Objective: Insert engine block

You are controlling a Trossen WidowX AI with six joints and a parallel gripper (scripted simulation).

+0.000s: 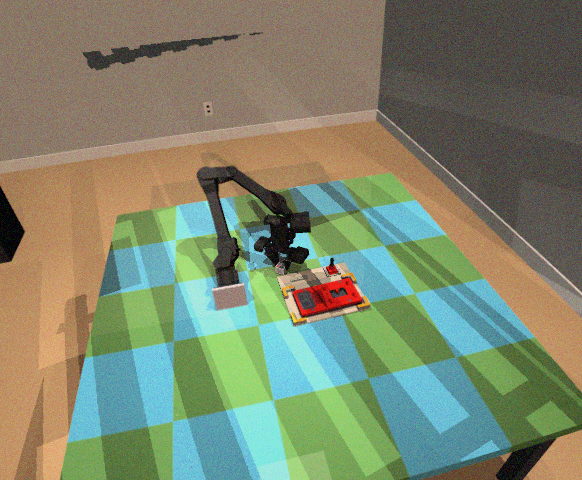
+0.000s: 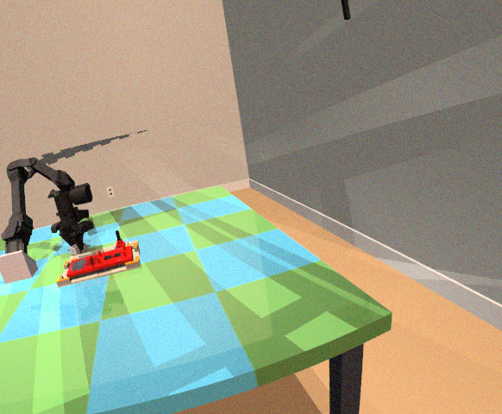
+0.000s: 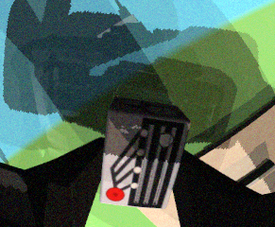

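Right now the engine block is right at my gripper tip.
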